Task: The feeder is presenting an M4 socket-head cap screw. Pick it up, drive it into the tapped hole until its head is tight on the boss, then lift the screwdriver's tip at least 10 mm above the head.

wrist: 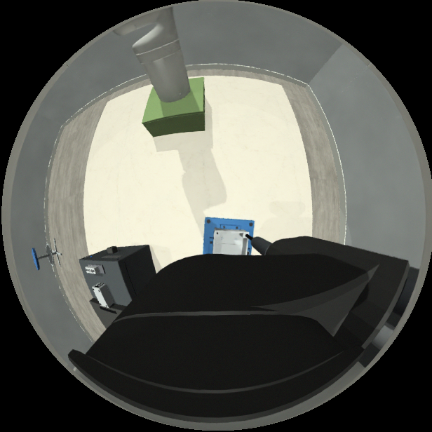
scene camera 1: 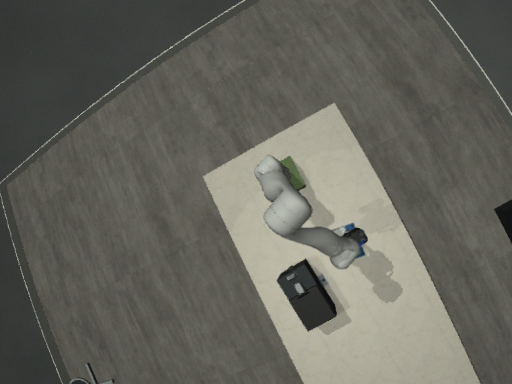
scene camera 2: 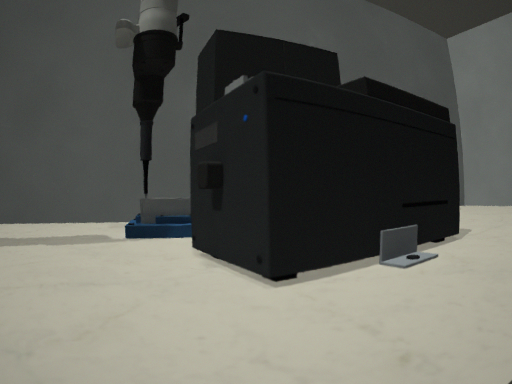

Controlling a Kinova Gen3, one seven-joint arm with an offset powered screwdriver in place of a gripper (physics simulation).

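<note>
The screwdriver (scene camera 2: 145, 193) (wrist: 248, 236) points straight down with its tip at a corner of the pale grey housing (scene camera 2: 172, 207) (wrist: 227, 243). A tiny light piece, seemingly the cap screw (scene camera 2: 146, 196), shows in line under the dark bit, between it and the housing's top. Its head and the tapped hole are too small to make out. The housing sits in the blue fixture (scene camera 1: 350, 227) (scene camera 2: 165, 231) (wrist: 209, 242). In scene camera 1 the arm hides the tip. The black feeder (scene camera 1: 315, 310) (scene camera 2: 350, 165) (wrist: 140, 265) stands apart from the fixture.
A small grey angle bracket (scene camera 1: 323, 280) (scene camera 2: 398, 244) stands beside the feeder. A green block (scene camera 1: 295, 175) (wrist: 180, 122) lies under the arm's base. The pale table top (scene camera 1: 390, 340) (scene camera 2: 250, 330) (wrist: 250, 150) carries them. The dark tool body covers the lower part of the wrist view.
</note>
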